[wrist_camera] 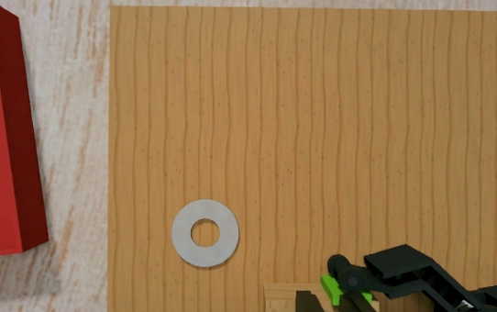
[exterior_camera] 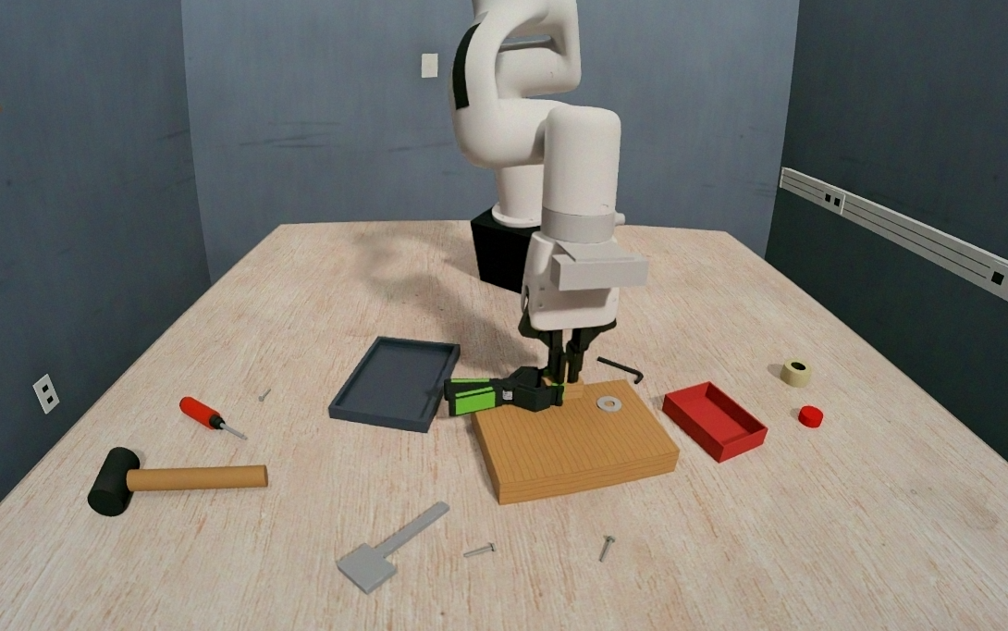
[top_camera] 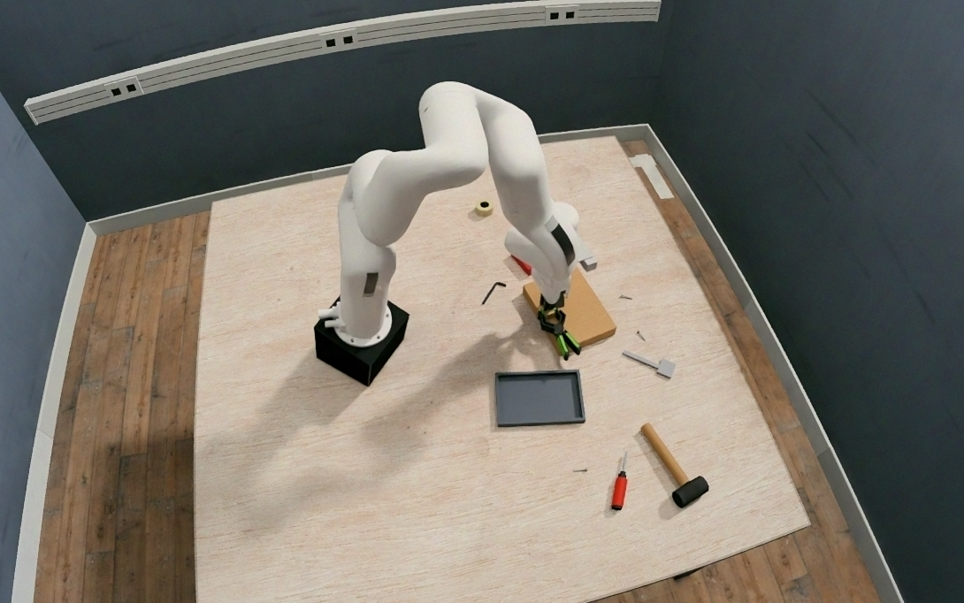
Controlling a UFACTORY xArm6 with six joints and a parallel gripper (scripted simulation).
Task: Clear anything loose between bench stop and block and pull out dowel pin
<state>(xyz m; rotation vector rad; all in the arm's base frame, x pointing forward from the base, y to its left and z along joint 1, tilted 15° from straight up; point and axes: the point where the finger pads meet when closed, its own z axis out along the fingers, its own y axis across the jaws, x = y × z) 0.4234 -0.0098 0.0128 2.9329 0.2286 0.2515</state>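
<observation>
Now: the dowel pin 2 cm below my hand. Round my hand: small wooden block 4 cm below; hex key 9 cm behind, 12 cm to the left, 8 cm below; washer 2 cm ahead, 5 cm to the left, 5 cm below.
</observation>
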